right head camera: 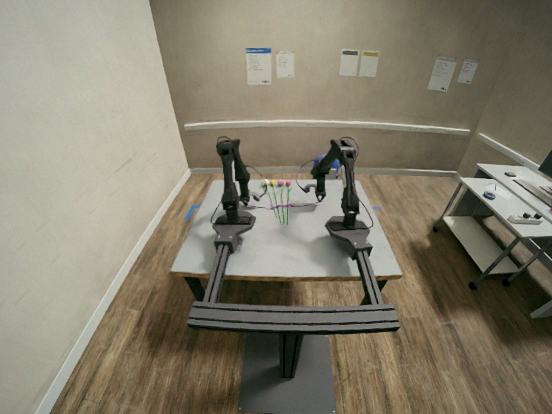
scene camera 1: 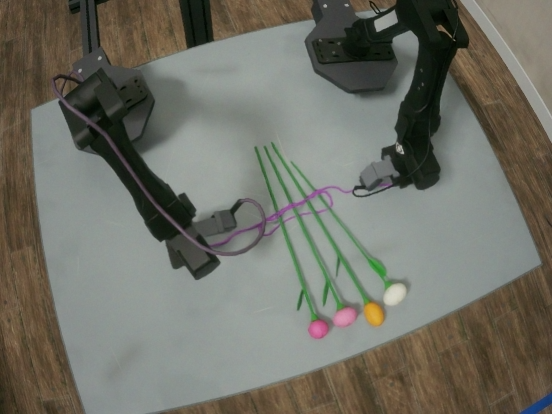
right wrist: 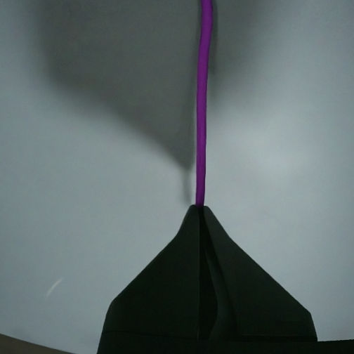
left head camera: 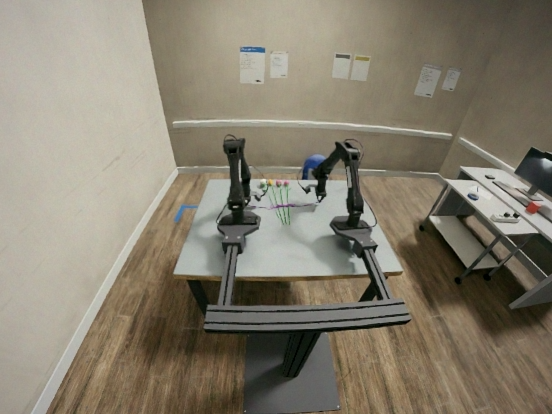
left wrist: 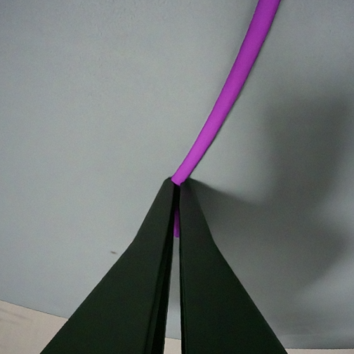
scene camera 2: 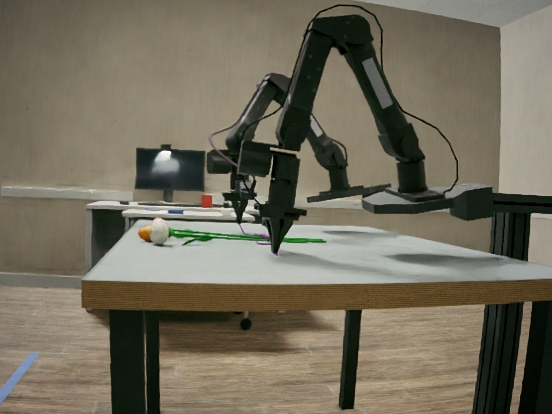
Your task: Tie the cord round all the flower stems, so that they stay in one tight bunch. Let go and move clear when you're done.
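Where they show: left gripper, fingertip midpoint: (right head camera: pixel 246 205) (scene camera 1: pixel 396 185) (left head camera: pixel 246 205) (scene camera 2: pixel 274 253); right gripper, fingertip midpoint: (right head camera: pixel 319 202) (left head camera: pixel 319 202) (scene camera 2: pixel 238 224); left arm's base at its link origin: (right head camera: pixel 233 221) (scene camera 1: pixel 353 49) (left head camera: pixel 239 221) (scene camera 2: pixel 413 194); right arm's base at its link origin: (right head camera: pixel 347 226) (left head camera: pixel 351 225) (scene camera 2: pixel 340 191).
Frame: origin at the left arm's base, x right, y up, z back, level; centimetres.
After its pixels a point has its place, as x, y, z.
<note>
Several flowers with green stems lie fanned out on the table; in scene camera 1 their heads are dark pink (scene camera 1: pixel 318 329) {24.4, -9.6, -59.4}, light pink (scene camera 1: pixel 345 317) {18.6, -8.6, -58.4}, orange (scene camera 1: pixel 374 314) {12.2, -10.1, -59.4} and white (scene camera 1: pixel 395 294) {7.1, -8.2, -56.8}. The purple cord (scene camera 1: pixel 300 204) {21.1, -12.1, -31.3} (left wrist: pixel 231 92) (right wrist: pixel 202 100) crosses the stems in a loose loop, with an end running out to either side. My left gripper (left wrist: pixel 177 189) (scene camera 2: pixel 275 251) {-2.3, -13.6, -31.1} is shut on the cord near its end, at the table top. My right gripper (right wrist: pixel 197 214) (scene camera 2: pixel 240 221) {47.4, -11.4, -36.9} is shut on the cord's other end, a little above the table. The stems stand apart where the cord crosses them.
The grey table (scene camera 1: pixel 200 350) {49.3, -13.7, -58.2} carries both arm bases. In scene camera 2, a side desk (scene camera 2: pixel 107 205) with a monitor (scene camera 2: pixel 170 169) and a red block (scene camera 2: pixel 206 201) stands behind the table. A blue chair back (left head camera: pixel 314 161) shows beyond the table's far edge.
</note>
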